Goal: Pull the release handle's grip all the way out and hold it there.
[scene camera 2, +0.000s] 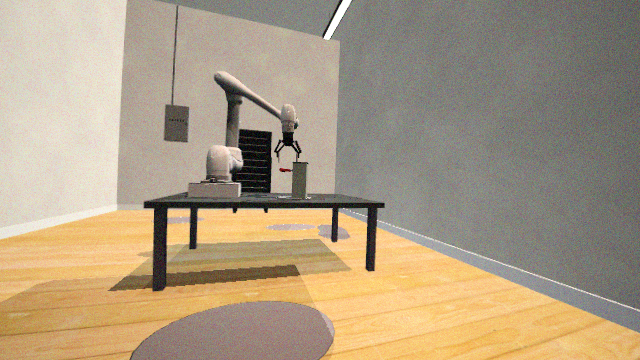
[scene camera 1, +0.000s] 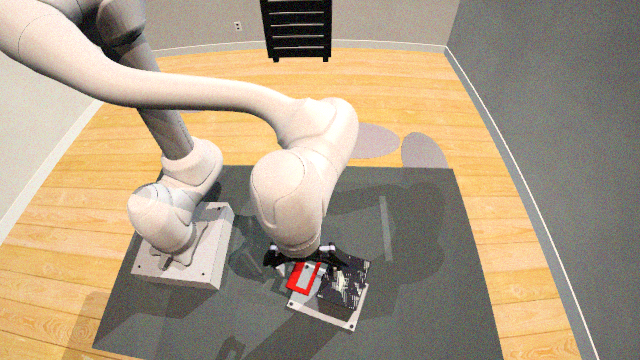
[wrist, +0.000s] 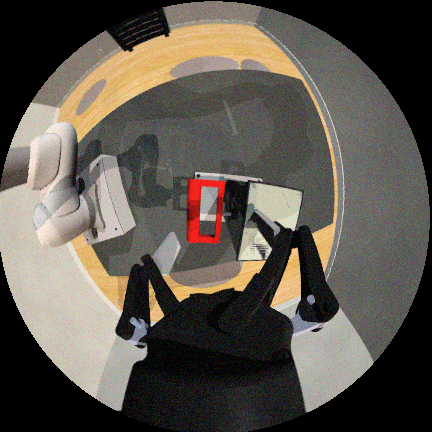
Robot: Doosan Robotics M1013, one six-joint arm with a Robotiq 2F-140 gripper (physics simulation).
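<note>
The release handle's red rectangular grip (scene camera 1: 297,289) (scene camera 2: 285,170) (wrist: 193,220) sticks out sideways from a tall grey-green box (scene camera 2: 299,181) (wrist: 275,200) with a dark, patterned top (scene camera 1: 345,287). A short rod joins them, and a gap shows between grip and box in the wrist view. The box stands on a light base plate (scene camera 1: 325,313) (wrist: 230,177). My gripper (scene camera 1: 301,270) (scene camera 2: 288,158) (wrist: 214,230) is open and empty, pointing down. It hangs above the grip, with its right finger over or near the box's top. Part of the grip is hidden behind the gripper in scene camera 1.
The dark table (scene camera 1: 435,310) (scene camera 2: 260,204) carries the box and, to the left, the arm's pale base block (scene camera 1: 215,245) (scene camera 2: 214,190) (wrist: 117,200). A black drawer cabinet (scene camera 1: 300,29) (scene camera 2: 259,150) stands on the floor behind the table. A grey panel (scene camera 2: 176,130) hangs on the back wall.
</note>
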